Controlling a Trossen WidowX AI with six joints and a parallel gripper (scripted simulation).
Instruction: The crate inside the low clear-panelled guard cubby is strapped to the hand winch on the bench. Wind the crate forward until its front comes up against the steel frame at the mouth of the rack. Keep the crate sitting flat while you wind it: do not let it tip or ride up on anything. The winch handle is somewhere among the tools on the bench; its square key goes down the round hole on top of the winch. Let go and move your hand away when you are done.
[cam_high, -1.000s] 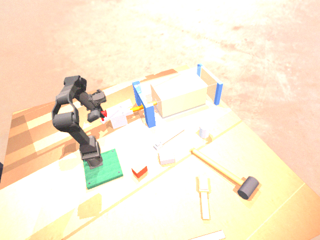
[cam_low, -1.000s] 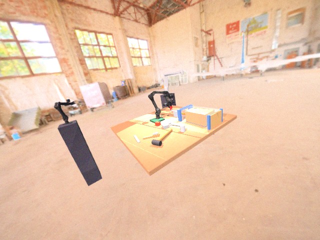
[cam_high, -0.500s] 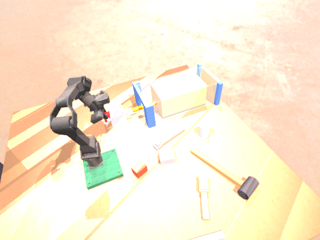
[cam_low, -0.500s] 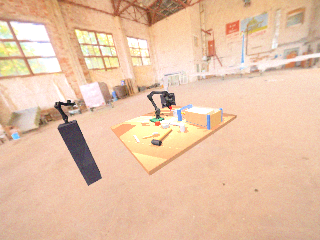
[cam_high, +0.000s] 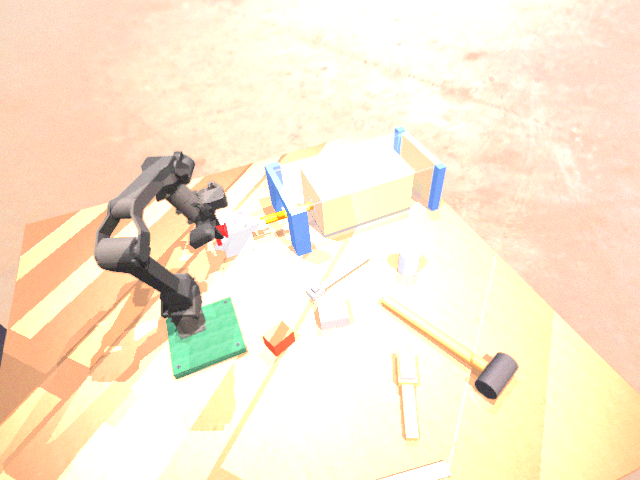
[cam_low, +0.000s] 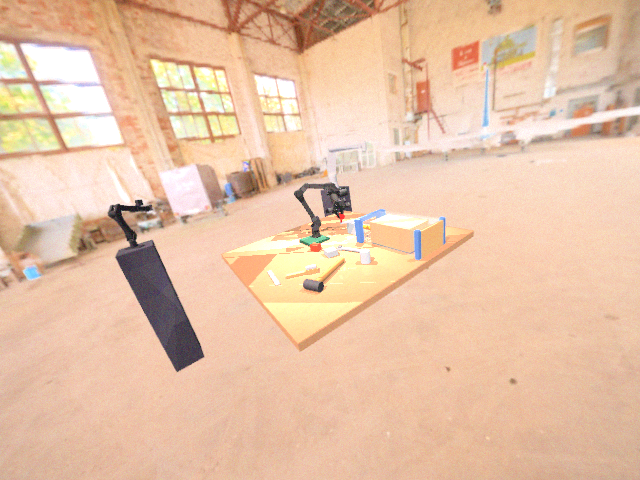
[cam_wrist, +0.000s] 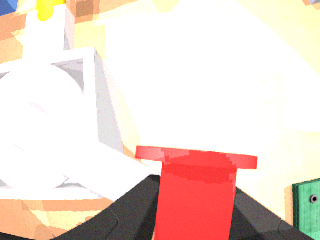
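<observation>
Now: the white crank handle 1 cm ahead of my gripper tip, 4 cm to the left of it and 3 cm below it. Also, from my gripper tip: blue steel frame: 20 cm ahead, 8 cm to the left, 3 cm below; hand winch: 2 cm ahead, 8 cm to the left, 10 cm below; red grip: 1 cm behind.
</observation>
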